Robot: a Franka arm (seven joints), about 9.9 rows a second.
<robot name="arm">
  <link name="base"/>
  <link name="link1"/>
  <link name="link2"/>
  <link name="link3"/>
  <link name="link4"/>
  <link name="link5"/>
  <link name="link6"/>
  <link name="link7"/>
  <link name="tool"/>
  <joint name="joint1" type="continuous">
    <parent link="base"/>
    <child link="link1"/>
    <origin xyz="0 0 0.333" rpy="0 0 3.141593"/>
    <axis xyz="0 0 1"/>
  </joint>
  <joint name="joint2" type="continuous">
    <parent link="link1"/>
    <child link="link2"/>
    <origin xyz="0 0 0" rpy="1.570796 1.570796 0"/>
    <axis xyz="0 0 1"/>
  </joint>
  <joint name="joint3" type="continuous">
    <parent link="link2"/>
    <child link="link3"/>
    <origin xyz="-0.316 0 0" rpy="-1.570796 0 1.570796"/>
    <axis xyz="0 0 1"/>
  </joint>
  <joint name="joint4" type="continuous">
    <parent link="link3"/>
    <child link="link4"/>
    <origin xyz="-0.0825 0 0" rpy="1.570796 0 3.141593"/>
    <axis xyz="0 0 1"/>
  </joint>
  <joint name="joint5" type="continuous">
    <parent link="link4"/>
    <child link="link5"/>
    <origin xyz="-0.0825 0.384 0" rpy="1.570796 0 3.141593"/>
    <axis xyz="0 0 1"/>
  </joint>
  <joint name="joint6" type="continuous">
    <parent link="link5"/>
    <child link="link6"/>
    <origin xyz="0 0 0" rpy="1.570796 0 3.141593"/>
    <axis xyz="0 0 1"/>
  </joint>
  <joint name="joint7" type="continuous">
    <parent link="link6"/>
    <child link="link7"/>
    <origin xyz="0.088 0 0" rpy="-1.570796 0 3.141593"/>
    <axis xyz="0 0 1"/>
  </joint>
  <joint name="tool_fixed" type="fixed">
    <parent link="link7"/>
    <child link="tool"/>
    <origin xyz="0 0 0.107" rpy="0 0 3.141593"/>
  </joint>
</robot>
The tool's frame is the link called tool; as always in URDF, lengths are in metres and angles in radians. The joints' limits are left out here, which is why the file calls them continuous.
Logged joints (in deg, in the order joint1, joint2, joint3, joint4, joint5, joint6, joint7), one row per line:
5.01, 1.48, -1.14, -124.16, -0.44, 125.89, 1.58
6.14, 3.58, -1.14, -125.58, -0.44, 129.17, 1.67
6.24, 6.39, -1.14, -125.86, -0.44, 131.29, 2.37
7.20, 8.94, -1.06, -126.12, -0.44, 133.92, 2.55
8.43, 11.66, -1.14, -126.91, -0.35, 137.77, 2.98
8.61, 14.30, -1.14, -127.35, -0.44, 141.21, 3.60
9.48, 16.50, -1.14, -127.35, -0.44, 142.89, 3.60
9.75, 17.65, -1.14, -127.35, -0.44, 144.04, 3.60
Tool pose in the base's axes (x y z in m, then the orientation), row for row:
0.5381, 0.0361, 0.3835, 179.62, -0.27, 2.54
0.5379, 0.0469, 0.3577, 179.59, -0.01, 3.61
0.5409, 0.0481, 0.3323, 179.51, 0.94, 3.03
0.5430, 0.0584, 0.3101, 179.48, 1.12, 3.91
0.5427, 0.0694, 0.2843, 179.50, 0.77, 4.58
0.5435, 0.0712, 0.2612, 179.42, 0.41, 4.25
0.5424, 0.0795, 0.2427, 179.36, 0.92, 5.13
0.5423, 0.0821, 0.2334, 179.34, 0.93, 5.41
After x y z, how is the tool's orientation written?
As angles about the fixed x, y, z axes (roll, pitch, yaw), in degrees.
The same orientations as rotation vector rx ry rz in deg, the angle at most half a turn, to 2 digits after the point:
179.58, 3.98, 0.44
179.50, 5.66, 0.04
179.42, 4.75, -1.45
179.33, 6.13, -1.73
179.32, 7.18, -1.17
179.28, 6.66, -0.61
179.13, 8.03, -1.39
179.09, 8.47, -1.40

